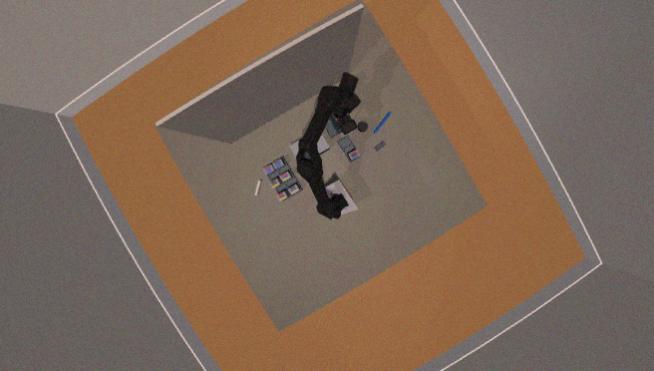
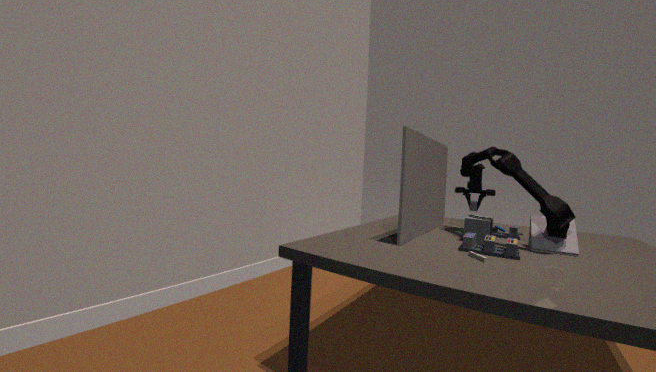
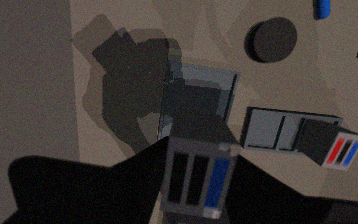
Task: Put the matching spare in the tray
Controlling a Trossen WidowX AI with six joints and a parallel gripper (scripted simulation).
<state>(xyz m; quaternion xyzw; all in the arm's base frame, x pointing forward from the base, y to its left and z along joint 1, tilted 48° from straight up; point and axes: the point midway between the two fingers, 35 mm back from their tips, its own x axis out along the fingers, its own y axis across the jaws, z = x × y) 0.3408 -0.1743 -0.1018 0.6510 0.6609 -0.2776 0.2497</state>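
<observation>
The blue-grey tray is 120 mm below my gripper tip, 10 mm to the left of it and 10 mm behind it. The rest, counted from my gripper tip: light grey unit: 200 mm to the left, 70 mm below, 40 mm behind; then grey spare: 20 mm above; then dark disc: 110 mm below, 100 mm to the right, 90 mm behind.
</observation>
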